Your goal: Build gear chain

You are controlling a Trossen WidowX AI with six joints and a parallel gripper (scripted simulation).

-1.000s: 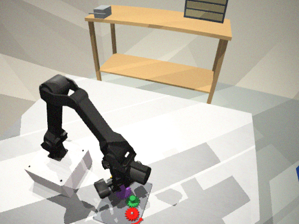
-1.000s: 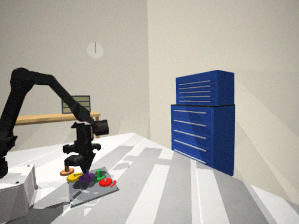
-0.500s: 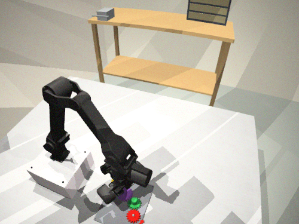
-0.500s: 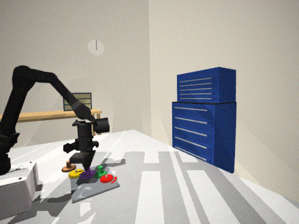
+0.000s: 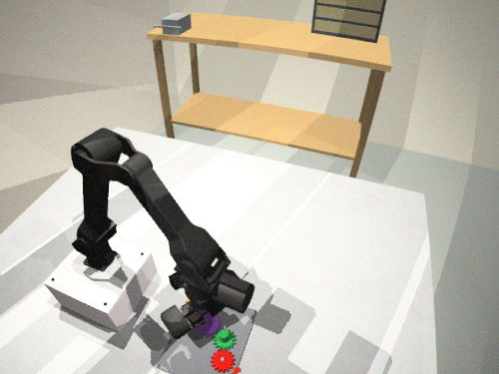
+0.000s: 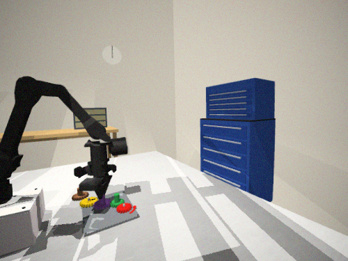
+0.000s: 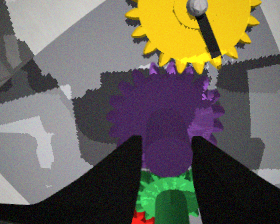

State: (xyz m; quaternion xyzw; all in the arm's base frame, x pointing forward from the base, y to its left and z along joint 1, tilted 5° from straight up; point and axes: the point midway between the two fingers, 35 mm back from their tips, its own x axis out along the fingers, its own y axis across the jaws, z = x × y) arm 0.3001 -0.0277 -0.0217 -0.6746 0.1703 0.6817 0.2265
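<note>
The purple gear lies 1 cm below my gripper tip. The rest, counted from my gripper tip: red gear 6 cm ahead, 7 cm to the right, 2 cm below; then yellow gear 4 cm behind, 4 cm to the left, 2 cm below; then green gear 5 cm ahead, 3 cm to the right, 1 cm below.
</note>
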